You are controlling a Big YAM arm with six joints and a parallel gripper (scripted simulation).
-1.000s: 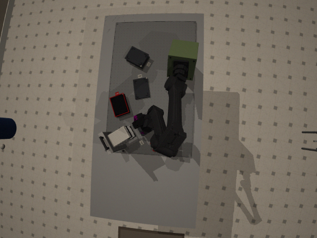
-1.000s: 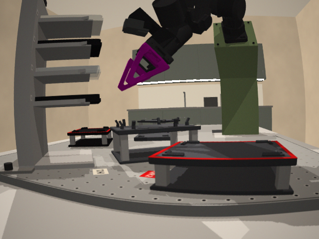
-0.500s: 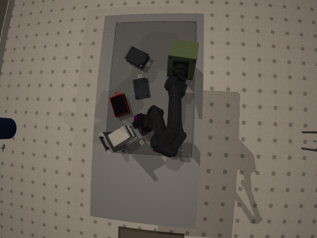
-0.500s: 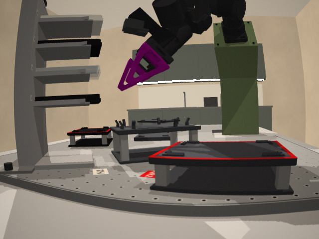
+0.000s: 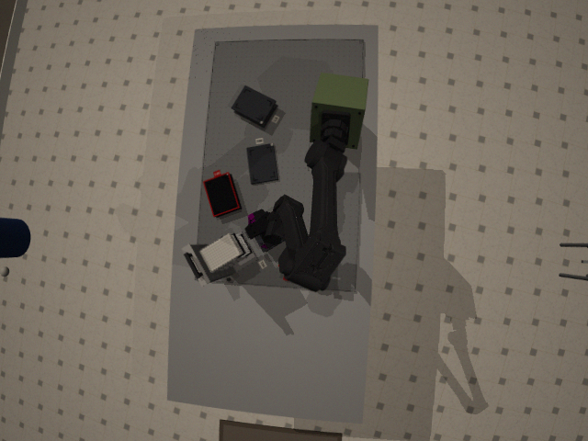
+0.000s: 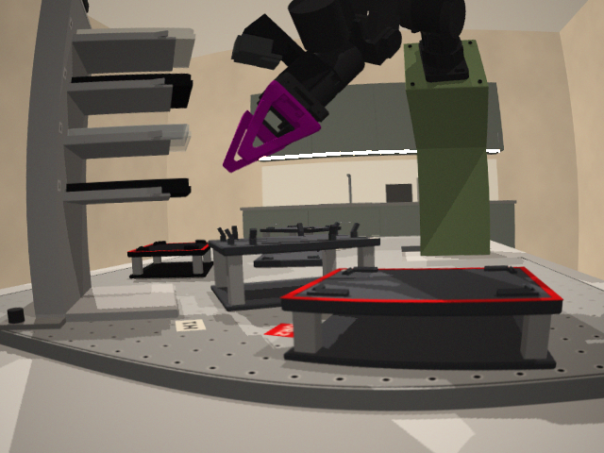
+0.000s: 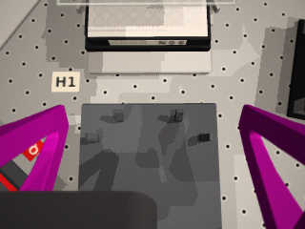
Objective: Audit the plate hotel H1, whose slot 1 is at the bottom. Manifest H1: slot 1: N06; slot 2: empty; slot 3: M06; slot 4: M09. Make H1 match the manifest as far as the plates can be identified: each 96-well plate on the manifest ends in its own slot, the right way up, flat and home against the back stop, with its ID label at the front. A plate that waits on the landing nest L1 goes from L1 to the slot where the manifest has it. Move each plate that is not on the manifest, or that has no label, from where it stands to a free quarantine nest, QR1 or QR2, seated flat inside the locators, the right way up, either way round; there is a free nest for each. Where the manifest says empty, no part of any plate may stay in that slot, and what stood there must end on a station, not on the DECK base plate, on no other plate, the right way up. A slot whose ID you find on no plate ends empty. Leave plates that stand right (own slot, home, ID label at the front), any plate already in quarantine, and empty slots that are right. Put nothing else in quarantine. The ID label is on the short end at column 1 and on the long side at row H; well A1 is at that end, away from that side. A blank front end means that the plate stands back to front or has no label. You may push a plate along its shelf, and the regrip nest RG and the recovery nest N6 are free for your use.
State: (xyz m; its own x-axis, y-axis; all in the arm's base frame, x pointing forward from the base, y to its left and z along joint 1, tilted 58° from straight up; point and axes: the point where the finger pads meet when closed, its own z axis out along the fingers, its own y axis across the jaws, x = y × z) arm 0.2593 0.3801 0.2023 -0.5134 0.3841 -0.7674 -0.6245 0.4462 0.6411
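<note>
Now: hand 90 mm short of the clear 96-well plate, 80 mm to the right of it and 20 mm below it. From my hand the other things lie so: white well plate 130 mm above, 90 mm ahead, 80 mm to the left; regrip nest RG 90 mm below, 40 mm behind, 30 mm to the right; A1 mark 140 mm behind, 90 mm below, 40 mm to the right.
</note>
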